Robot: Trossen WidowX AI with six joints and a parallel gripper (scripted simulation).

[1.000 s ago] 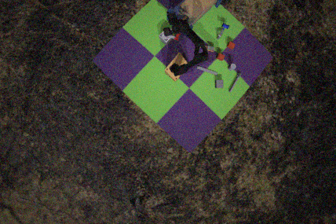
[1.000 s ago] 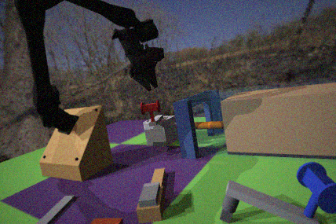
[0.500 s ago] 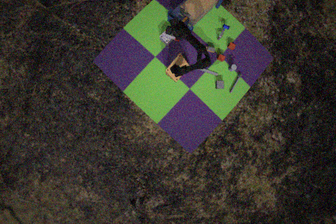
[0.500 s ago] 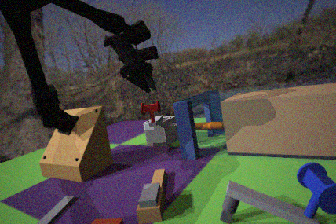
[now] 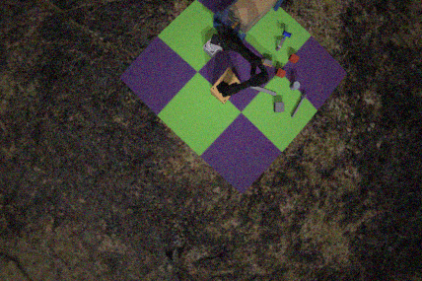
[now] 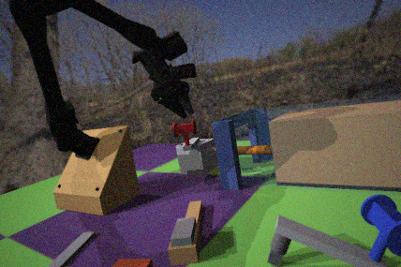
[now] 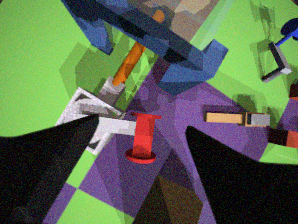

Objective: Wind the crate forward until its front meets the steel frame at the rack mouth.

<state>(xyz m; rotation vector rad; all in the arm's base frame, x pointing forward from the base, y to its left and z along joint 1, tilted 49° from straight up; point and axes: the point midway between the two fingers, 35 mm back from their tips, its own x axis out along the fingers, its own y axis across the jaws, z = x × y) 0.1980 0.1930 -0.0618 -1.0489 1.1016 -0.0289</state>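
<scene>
Now: gripper tip 5 cm above the red grip, 1 cm to the left of it and 1 cm past it. From my gripper tip the other things lie so: grey bar: 40 cm to the right, 18 cm below, 1 cm ahead; then wood-and-grey block: 23 cm to the right, 16 cm below, 15 cm ahead; then grey winch: 15 cm below, 7 cm to the left, 7 cm behind.
</scene>
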